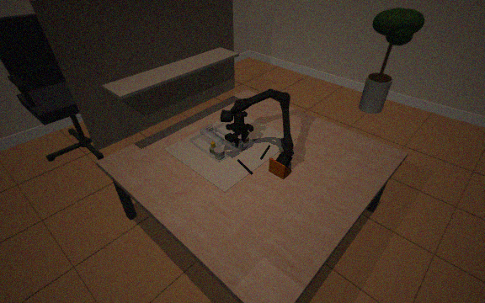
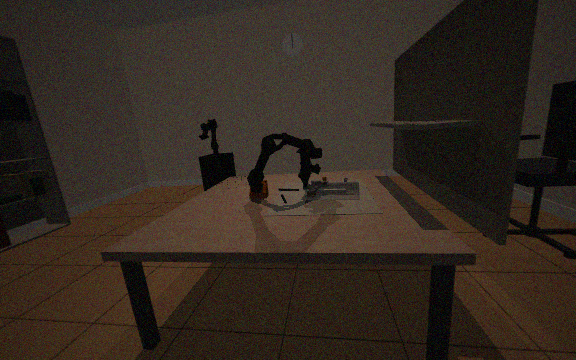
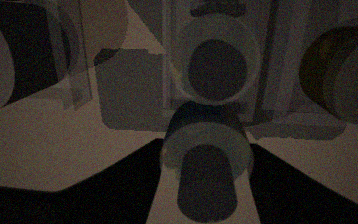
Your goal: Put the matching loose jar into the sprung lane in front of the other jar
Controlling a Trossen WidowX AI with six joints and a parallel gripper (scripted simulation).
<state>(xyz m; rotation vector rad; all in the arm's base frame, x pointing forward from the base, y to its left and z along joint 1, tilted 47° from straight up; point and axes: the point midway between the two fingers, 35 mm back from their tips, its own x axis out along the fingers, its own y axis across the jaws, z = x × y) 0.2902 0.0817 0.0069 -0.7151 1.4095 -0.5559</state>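
Right now my gripper tip is 180 mm short of the lane fixture, 30 mm to the right of it and 30 mm above it. From my gripper tip the other things lie so: shelf: 540 mm ahead, 320 mm above, 50 mm to the left.
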